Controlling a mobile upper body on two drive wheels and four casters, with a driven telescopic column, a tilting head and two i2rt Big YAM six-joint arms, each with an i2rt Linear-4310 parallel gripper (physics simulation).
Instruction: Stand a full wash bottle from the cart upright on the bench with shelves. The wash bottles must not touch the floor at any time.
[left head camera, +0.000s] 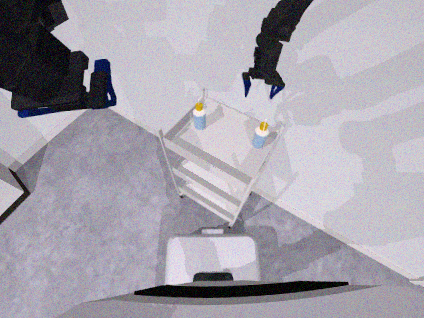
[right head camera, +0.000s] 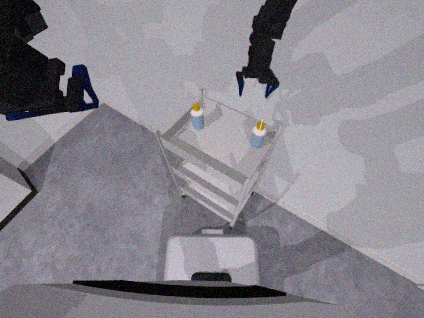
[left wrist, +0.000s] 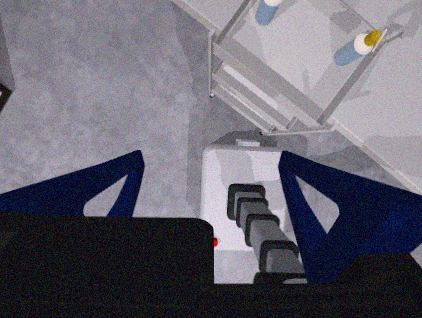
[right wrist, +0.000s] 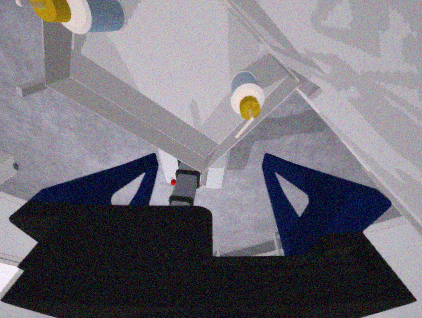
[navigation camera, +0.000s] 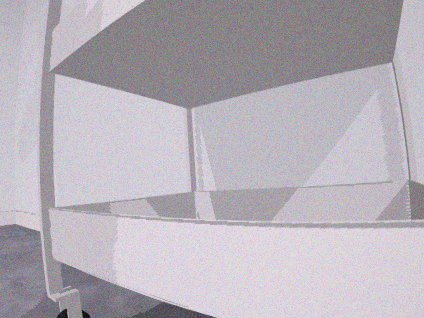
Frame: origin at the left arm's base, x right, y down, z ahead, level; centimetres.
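Seen in the pictures: left gripper, fingertip midpoint: (left head camera: 89, 104) (right head camera: 74, 107) (left wrist: 211, 158); right gripper, fingertip midpoint: (left head camera: 258, 97) (right head camera: 253, 96) (right wrist: 210, 159).
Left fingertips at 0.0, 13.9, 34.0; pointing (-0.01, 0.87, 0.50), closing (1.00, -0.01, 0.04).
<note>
Offsets run from my left fingertips to a thing's top centre, as dx, dy, dz. "pt": to the spot under its first point.
Two wash bottles with blue bodies, white shoulders and yellow caps stand upright on the cart's (left head camera: 207, 159) (right head camera: 205, 159) (left wrist: 270, 84) (right wrist: 130, 120) (navigation camera: 47, 150) top shelf. The left bottle @[+16.1, +36.3, +43.6] (left head camera: 199, 120) (right head camera: 197, 120) (left wrist: 266, 14) (right wrist: 106, 15) is near the left edge; the right bottle @[+43.2, +36.3, +30.3] (left head camera: 259, 139) (right head camera: 257, 139) (left wrist: 350, 52) (right wrist: 244, 82) is near the right edge. My right gripper (left head camera: 259, 97) (right head camera: 254, 95) (right wrist: 210, 159) is open and empty, beyond the cart's back edge in the head views. My left gripper (left head camera: 67, 110) (right head camera: 52, 112) (left wrist: 211, 158) is open and empty, well left of the cart. No shelved bench can be made out.
My white base (left head camera: 180, 255) (right head camera: 180, 255) (left wrist: 215, 200) is close in front of the cart. A pale, dark-edged piece of furniture @[pt -138.2, +99.6, +20.4] (left head camera: 9, 192) (right head camera: 12, 195) is cut off at the lower left of the head views. A pale wall runs behind and right of the cart.
</note>
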